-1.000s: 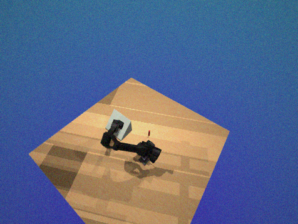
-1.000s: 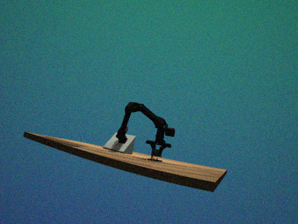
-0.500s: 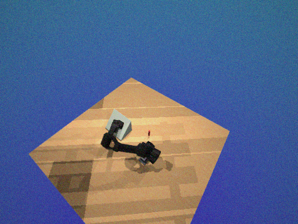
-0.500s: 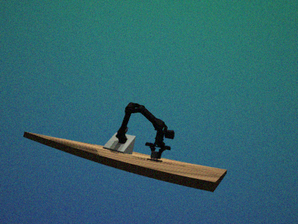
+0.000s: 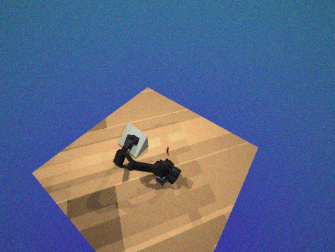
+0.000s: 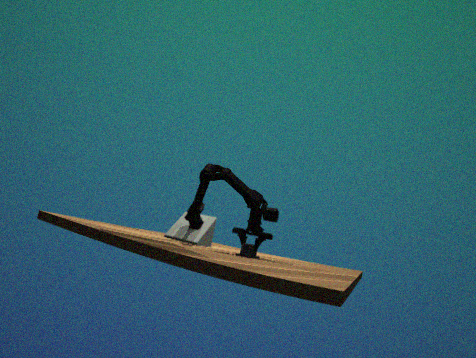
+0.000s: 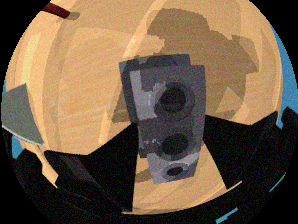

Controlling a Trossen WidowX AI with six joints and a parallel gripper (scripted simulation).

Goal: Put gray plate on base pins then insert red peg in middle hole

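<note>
The gray plate lies 30 mm above my gripper tip. From my gripper tip the other things lie so: dark base: 20 mm below; red peg: 100 mm behind, 190 mm to the left, 20 mm above.
</note>
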